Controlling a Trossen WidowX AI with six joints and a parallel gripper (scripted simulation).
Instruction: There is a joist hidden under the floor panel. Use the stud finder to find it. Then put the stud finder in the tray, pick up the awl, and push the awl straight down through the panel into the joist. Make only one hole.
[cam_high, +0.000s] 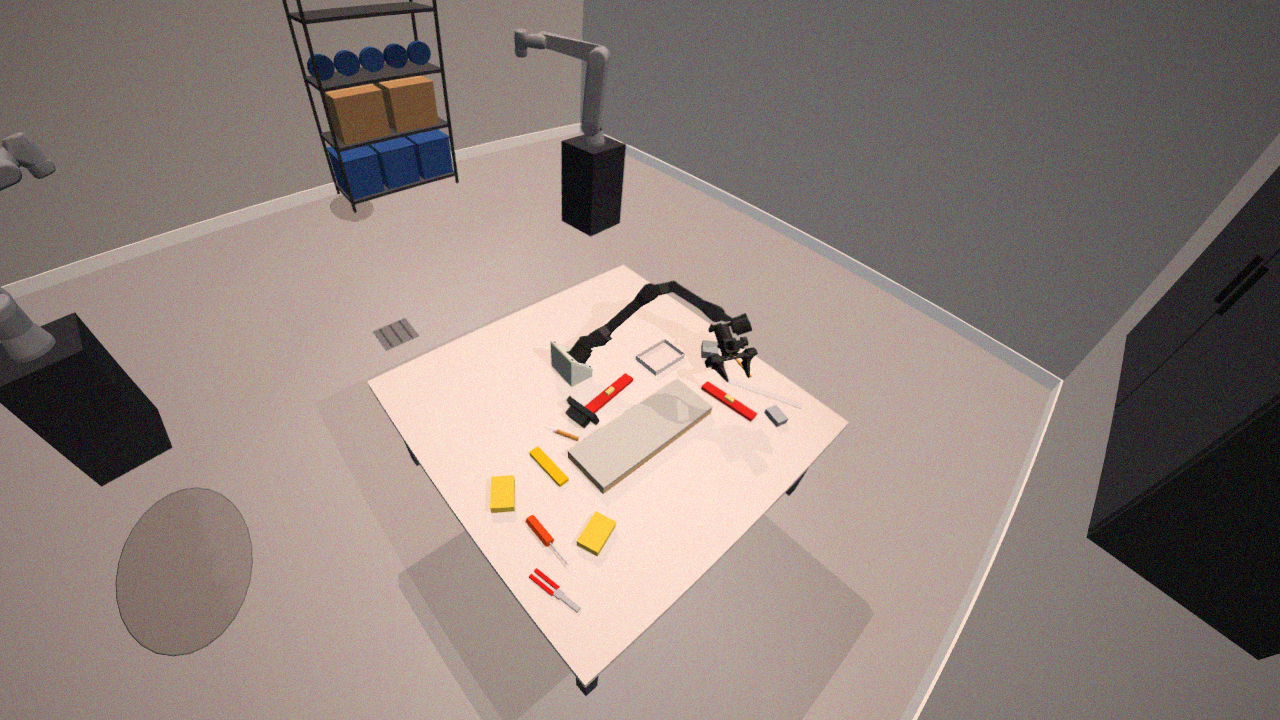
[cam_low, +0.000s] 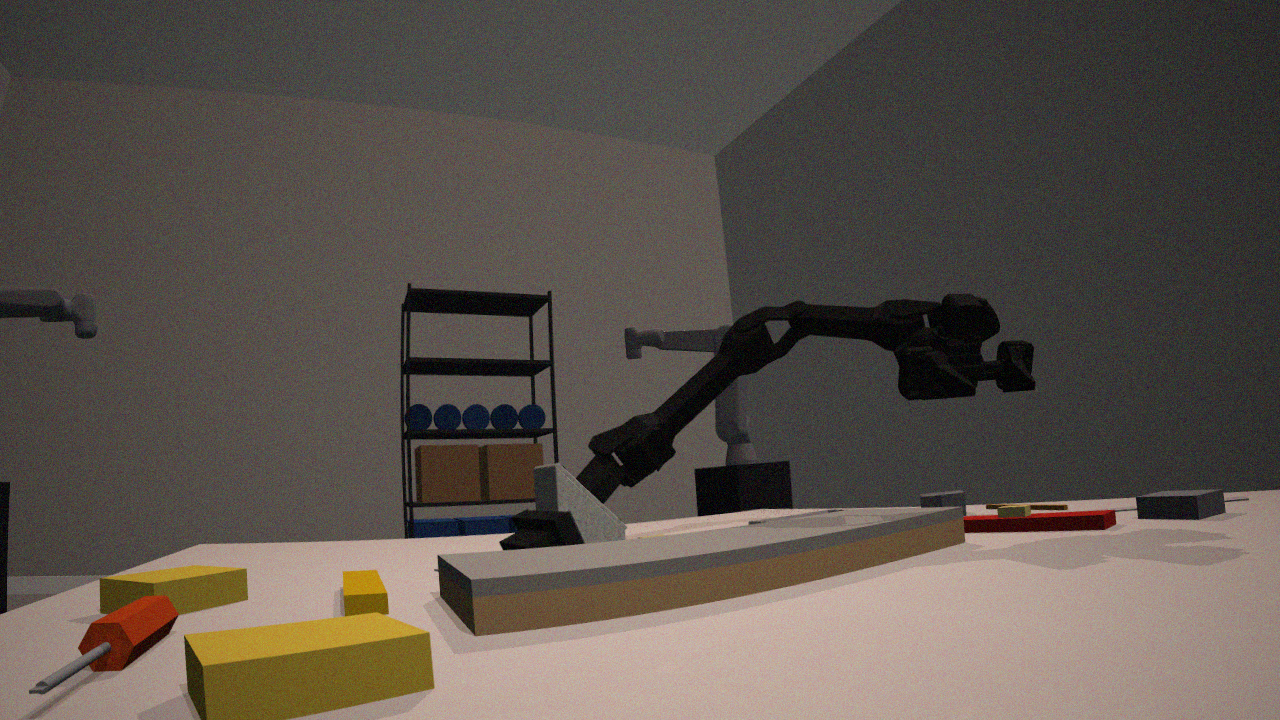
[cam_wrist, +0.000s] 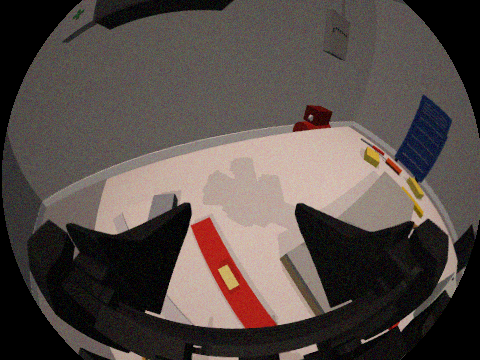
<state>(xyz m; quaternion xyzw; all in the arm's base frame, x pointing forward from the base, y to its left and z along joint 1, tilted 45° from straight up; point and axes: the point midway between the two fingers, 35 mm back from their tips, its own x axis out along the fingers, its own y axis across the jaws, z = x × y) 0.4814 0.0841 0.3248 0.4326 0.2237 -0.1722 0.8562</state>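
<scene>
Now: the stud finder 43 cm to the right of my gripper tip, 34 cm behind it and 14 cm below it. Round my gripper tip: grey tray (35 cm behind, 15 cm below, 3 cm to the left); then awl (51 cm to the right, 36 cm behind, 16 cm below); then pencil (25 cm to the left, 16 cm below, 11 cm behind).
</scene>
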